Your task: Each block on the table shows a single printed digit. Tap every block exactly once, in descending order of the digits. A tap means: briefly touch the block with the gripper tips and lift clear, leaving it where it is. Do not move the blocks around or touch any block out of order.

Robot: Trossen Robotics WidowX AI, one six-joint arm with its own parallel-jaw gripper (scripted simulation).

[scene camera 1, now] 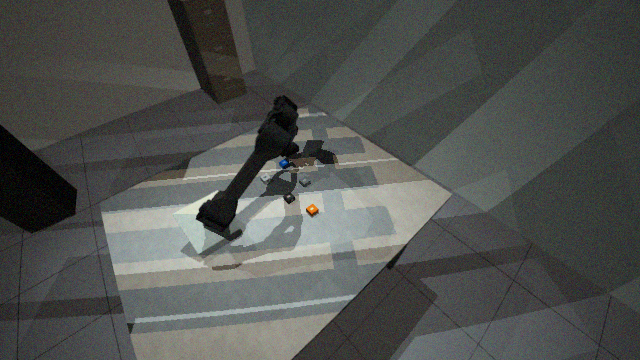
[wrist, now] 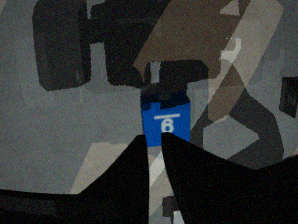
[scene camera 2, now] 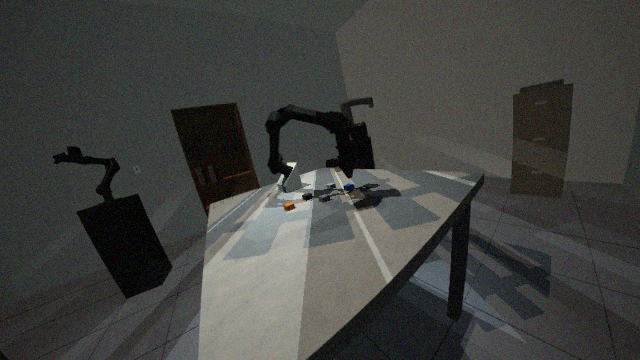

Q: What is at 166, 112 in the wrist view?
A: A blue block.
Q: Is the gripper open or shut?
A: Shut.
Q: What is the gripper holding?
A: Nothing.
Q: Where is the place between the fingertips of the gripper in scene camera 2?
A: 349, 178
